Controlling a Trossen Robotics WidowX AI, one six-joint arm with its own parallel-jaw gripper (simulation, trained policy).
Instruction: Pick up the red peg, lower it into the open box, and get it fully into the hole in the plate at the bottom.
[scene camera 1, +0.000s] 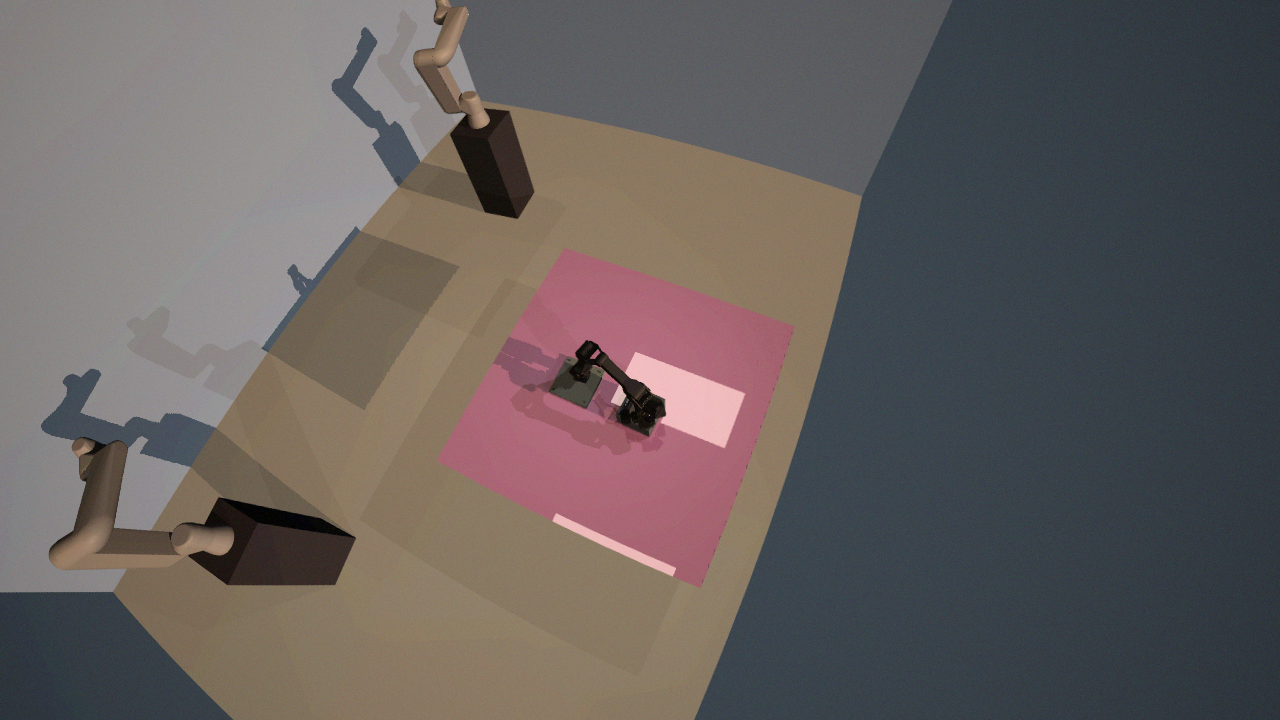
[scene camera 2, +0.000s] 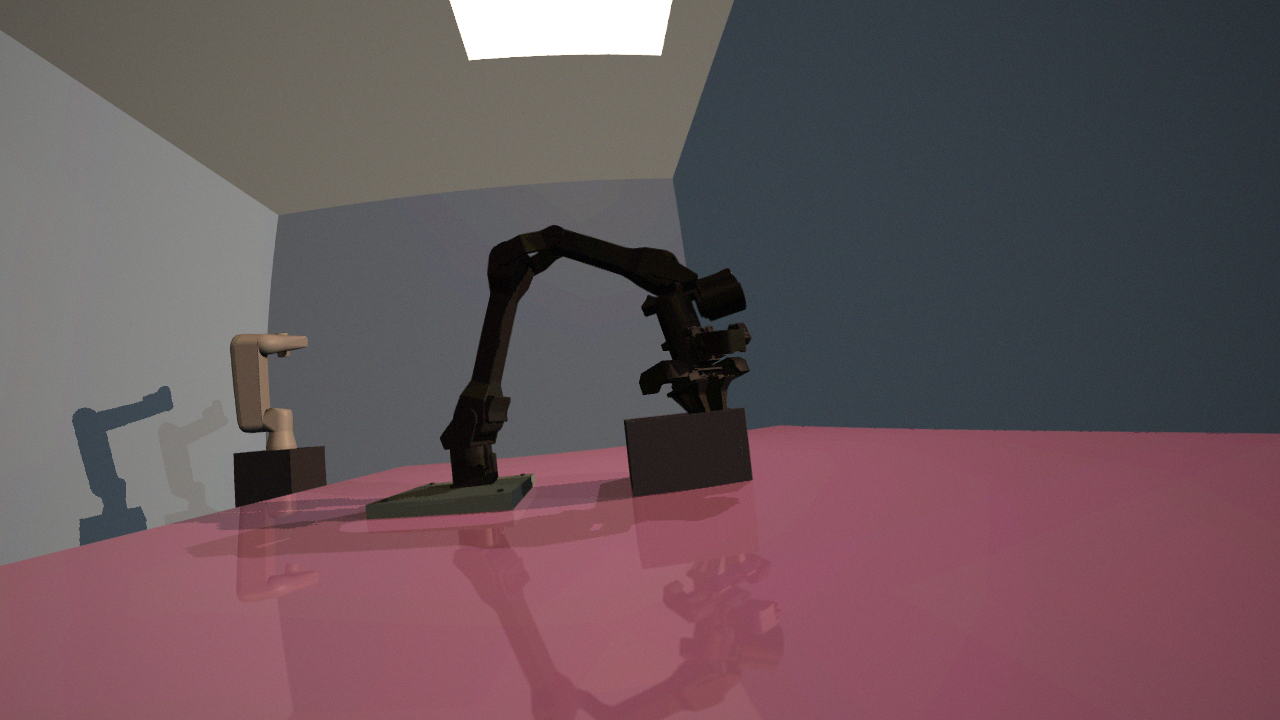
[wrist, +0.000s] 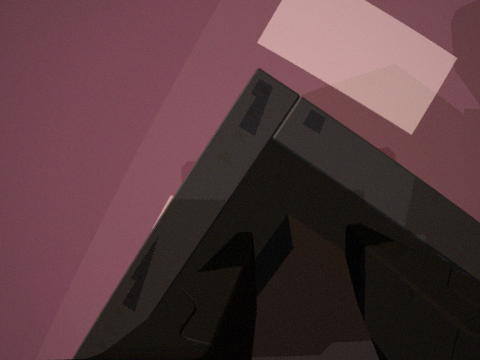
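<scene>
There's a dark box (scene camera 2: 668, 453) in the scene, and you get the box (wrist: 275, 153) from the wrist as well. My gripper (scene camera 2: 717, 430) is there too, and the wrist view also has my gripper (wrist: 299, 243).
</scene>
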